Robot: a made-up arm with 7 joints. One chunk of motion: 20 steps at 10 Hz.
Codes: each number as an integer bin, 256 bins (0 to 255) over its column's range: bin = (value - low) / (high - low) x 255, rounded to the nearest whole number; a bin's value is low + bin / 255 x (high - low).
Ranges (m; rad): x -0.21..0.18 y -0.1..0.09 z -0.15..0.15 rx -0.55..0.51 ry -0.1..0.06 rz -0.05..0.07
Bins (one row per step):
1: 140 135 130 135 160 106
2: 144 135 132 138 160 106
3: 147 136 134 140 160 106
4: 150 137 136 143 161 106
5: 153 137 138 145 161 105
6: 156 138 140 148 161 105
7: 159 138 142 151 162 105
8: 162 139 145 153 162 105
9: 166 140 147 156 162 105
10: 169 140 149 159 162 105
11: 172 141 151 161 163 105
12: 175 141 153 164 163 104
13: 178 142 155 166 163 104
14: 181 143 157 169 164 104
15: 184 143 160 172 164 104
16: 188 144 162 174 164 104
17: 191 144 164 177 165 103
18: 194 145 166 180 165 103
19: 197 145 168 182 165 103
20: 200 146 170 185 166 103
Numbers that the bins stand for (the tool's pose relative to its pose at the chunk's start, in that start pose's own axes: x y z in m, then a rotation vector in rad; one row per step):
1: 0.0041 0.0006 0.0029 0.0112 0.0004 -0.0001
2: 0.0102 0.0006 0.0053 0.0236 0.0004 -0.0001
3: 0.0148 0.0013 0.0076 0.0320 0.0004 -0.0001
4: 0.0194 0.0021 0.0100 0.0444 0.0010 -0.0001
5: 0.0240 0.0021 0.0124 0.0527 0.0010 -0.0006
6: 0.0286 0.0028 0.0147 0.0652 0.0010 -0.0006
7: 0.0332 0.0028 0.0171 0.0777 0.0016 -0.0006
8: 0.0378 0.0036 0.0206 0.0860 0.0016 -0.0006
9: 0.0439 0.0043 0.0229 0.0985 0.0016 -0.0006
10: 0.0485 0.0043 0.0253 0.1109 0.0016 -0.0006
11: 0.0531 0.0051 0.0276 0.1193 0.0023 -0.0006
12: 0.0576 0.0051 0.0300 0.1317 0.0023 -0.0011
13: 0.0622 0.0058 0.0324 0.1400 0.0023 -0.0011
14: 0.0668 0.0065 0.0347 0.1525 0.0029 -0.0011
15: 0.0714 0.0065 0.0382 0.1650 0.0029 -0.0011
16: 0.0775 0.0073 0.0406 0.1733 0.0029 -0.0011
17: 0.0821 0.0073 0.0429 0.1858 0.0035 -0.0015
18: 0.0867 0.0080 0.0453 0.1982 0.0035 -0.0015
19: 0.0913 0.0080 0.0476 0.2065 0.0035 -0.0015
20: 0.0959 0.0088 0.0500 0.2190 0.0042 -0.0015

